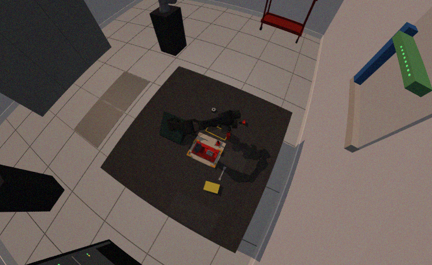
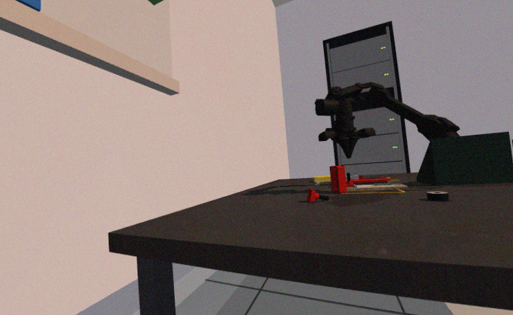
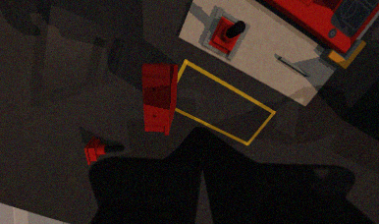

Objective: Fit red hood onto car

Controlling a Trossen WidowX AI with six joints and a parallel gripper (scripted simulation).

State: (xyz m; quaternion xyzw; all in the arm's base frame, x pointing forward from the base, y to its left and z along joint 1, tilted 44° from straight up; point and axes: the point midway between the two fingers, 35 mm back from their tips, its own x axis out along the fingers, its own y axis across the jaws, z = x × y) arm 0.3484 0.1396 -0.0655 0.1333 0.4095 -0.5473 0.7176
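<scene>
The red hood lies 70 mm below my gripper tip and 40 mm ahead of it. From my gripper tip the other things lie so: yellow block: 430 mm to the right, 140 mm ahead, 100 mm below; black ring: 190 mm behind, 160 mm to the left, 110 mm below; grey wrench: 300 mm to the right, 150 mm ahead, 120 mm below.
</scene>
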